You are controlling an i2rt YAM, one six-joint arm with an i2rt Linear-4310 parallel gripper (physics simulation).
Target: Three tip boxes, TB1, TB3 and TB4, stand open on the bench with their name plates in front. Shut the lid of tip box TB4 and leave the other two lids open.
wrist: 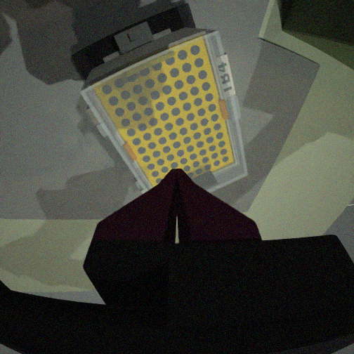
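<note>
Tip box TB4 [172,107] shows in the upper middle of the wrist view, turned at a slant. Its yellow rack has rows of dark round holes, and a clear, pale frame surrounds it. The white name label [226,75] lies along the right edge of the frame. I cannot tell from this view how the lid stands. My gripper [176,177] is shut, with nothing visible between its dark red fingers. Its tips overlap the box's lower edge in the view; whether they touch it cannot be told. TB1 and TB3 cannot be identified here.
A dark grey part with a raised block [133,37] stands along the box's upper side. A dark green-black area [320,22] shows at the top right. Dark shadows fall across the grey surface [40,135] on the left. Pale, angular bands cross the lower left and right.
</note>
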